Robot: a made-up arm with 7 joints.
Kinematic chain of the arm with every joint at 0, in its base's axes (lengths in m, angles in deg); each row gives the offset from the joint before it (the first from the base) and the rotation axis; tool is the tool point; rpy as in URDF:
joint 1: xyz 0 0 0 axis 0.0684 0.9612 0.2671
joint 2: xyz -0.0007 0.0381 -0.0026 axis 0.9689 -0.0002 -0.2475
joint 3: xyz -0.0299 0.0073 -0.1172 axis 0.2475 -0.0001 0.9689
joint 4: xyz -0.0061 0 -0.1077 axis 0.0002 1 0
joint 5: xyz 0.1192 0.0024 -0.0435 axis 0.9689 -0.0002 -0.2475
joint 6: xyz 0.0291 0 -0.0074 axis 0.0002 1 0
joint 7: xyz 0.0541 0 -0.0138 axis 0.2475 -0.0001 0.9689
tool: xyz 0 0 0 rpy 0 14.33 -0.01
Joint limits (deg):
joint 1: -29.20..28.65
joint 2: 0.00..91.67
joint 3: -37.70..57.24
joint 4: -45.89..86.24
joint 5: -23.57..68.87
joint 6: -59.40..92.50
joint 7: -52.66..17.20
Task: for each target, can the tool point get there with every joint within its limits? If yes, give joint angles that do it. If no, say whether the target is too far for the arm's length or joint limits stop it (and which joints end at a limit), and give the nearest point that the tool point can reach.
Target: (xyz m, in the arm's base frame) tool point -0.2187 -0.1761 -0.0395
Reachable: no: joint limits stop it (at a limit: joint 1, joint 3, joint 4, joint 5, joint 6) | nearest point 0.0052 -0.0598 -0.1410 | short by 0.272 m
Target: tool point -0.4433 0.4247 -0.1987
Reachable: no: too far | nearest point -0.2636 0.3250 -0.1926 | short by 0.206 m
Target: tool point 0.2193 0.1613 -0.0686
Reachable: yes | joints -12.46 78.46 -8.82 -22.85 18.22 -13.88 -12.69
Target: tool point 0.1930 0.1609 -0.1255
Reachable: yes | joints -8.70 19.89 20.30 -30.82 24.73 13.99 7.39
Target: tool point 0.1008 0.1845 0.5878
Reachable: no: too far | nearest point 0.0886 0.2288 0.2336 | short by 0.357 m
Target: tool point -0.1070 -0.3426 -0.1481
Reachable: no: joint limits stop it (at a limit: joint 1, joint 2, joint 3, joint 5, joint 6) | nearest point -0.0177 -0.0994 -0.2413 | short by 0.275 m
